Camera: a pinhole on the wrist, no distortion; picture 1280 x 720 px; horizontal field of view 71.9 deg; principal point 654.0 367.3 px. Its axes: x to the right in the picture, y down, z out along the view. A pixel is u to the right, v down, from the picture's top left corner.
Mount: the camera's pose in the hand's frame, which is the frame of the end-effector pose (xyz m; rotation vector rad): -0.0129 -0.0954 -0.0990 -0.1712 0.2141 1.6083
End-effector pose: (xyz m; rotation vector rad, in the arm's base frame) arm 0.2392 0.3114 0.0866 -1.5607 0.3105 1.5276
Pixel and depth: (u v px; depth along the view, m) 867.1 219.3 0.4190
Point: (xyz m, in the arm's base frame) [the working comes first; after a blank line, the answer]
In the camera's frame: 0.1012 -0.0703 0.4190

-0.0123 0.4793 0.0355
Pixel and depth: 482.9 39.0 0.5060
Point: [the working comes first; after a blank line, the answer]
In the camera's frame: -0.0981 -0.1882 0.5060

0.0480 0.7179 0.0110
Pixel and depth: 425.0 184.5 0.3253
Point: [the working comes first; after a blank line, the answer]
In the camera's frame: -0.0844 -0.0674 0.3253

0.1645 0.5614 0.1078
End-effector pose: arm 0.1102 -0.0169 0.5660 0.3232 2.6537 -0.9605
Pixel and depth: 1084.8 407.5 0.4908
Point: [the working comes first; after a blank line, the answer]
In the camera's frame: 0.2396 0.0224 0.4908

0.2872 -0.0381 0.1960
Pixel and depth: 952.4 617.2 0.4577
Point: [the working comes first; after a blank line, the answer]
In the camera's frame: 0.1548 0.1296 0.4577

0.3527 -0.1151 0.2938
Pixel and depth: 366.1 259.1 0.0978
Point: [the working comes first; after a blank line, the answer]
In the camera's frame: -0.0319 -0.0120 0.0978

0.0768 -0.0954 0.6224
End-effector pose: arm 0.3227 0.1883 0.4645 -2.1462 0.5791 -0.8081
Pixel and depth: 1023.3 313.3 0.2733
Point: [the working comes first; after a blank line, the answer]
In the camera's frame: 0.1144 -0.0167 0.2733

0.4109 0.2035 0.3309
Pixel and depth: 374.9 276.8 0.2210
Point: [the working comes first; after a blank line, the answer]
In the camera's frame: -0.0699 -0.0227 0.2210

0.4429 0.3084 0.4881
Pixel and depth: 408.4 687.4 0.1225
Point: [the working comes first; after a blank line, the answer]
In the camera's frame: -0.0341 0.0444 0.1225

0.3207 0.2972 0.5087
